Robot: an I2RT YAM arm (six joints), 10 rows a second.
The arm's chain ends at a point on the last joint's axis. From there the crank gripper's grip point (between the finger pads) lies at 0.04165 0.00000 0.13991 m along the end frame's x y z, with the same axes.
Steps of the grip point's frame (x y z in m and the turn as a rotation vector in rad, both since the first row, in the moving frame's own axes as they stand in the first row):
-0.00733, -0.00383, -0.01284, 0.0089, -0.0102, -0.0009
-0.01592, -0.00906, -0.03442, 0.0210, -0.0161, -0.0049
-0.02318, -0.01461, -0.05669, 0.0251, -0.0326, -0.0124
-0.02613, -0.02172, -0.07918, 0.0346, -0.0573, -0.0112
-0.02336, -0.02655, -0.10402, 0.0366, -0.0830, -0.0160
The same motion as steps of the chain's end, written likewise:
-0.00590, -0.00255, -0.01325, 0.0089, -0.0102, -0.0009
-0.01365, -0.00592, -0.03504, 0.0210, -0.0161, -0.0049
-0.01857, -0.01059, -0.05792, 0.0251, -0.0326, -0.0124
-0.01802, -0.01642, -0.08124, 0.0346, -0.0573, -0.0112
-0.01157, -0.02080, -0.10688, 0.0366, -0.0830, -0.0160

